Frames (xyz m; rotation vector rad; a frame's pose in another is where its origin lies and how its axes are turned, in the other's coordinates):
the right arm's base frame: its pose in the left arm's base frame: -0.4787 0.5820 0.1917 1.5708 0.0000 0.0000
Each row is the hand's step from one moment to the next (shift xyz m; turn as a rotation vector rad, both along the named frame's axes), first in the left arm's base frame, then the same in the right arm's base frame.
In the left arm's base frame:
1: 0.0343 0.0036 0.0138 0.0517 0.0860 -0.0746
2: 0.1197 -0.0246 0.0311 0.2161 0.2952 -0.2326
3: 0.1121 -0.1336 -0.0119 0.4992 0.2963 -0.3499
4: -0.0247 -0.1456 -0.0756 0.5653 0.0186 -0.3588
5: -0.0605 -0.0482 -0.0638 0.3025 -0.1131 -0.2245
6: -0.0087 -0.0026 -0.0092 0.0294 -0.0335 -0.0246
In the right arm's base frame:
1: 0.0343 0.0138 -0.0036 0.0517 -0.0746 -0.0860
2: 0.1197 0.0311 0.0246 0.2161 -0.2326 -0.2952
3: 0.1121 -0.0119 0.1336 0.4992 -0.3499 -0.2963
4: -0.0247 -0.0756 0.1456 0.5653 -0.3588 -0.0186
5: -0.0605 -0.0638 0.0482 0.3025 -0.2245 0.1131
6: -0.0087 -0.0092 0.0026 0.0294 -0.0246 0.0335

